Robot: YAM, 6 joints.
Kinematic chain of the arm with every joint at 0, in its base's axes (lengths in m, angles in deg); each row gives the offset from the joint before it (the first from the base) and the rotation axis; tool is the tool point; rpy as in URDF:
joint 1: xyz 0 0 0.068 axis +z
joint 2: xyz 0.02 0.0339 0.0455 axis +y
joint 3: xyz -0.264 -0.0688 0 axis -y
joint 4: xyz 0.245 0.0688 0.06 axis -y
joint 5: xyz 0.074 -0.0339 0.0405 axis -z
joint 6: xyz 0.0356 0 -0.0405 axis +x
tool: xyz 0 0 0 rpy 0 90 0
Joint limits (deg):
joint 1: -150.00..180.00
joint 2: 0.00..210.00
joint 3: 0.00..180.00
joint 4: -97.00..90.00
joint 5: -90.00..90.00
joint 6: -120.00..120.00
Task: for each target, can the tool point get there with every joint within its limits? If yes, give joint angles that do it. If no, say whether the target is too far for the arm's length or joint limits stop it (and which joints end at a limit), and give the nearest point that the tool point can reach.
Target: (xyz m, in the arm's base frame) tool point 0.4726 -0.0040 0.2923
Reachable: yes | joints -1.96 113.32 95.96 -9.03 -20.00 -62.59
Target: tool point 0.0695 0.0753 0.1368
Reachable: yes | joints 37.42 44.57 17.09 -49.31 -29.69 -69.79
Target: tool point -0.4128 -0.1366 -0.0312
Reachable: no: joint limits stop it (at a limit: joint 1) | nearest point -0.3865 -0.1821 -0.0312 | short by 0.053 m
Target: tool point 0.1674 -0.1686 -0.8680
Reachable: no: too far | nearest point 0.1719 -0.1731 -0.3803 | short by 0.488 m
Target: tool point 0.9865 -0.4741 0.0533
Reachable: no: too far | nearest point 0.5812 -0.2793 0.0785 | short by 0.450 m
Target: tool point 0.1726 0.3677 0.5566
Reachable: yes | joints -111.72 41.96 156.52 22.09 -43.05 -81.92
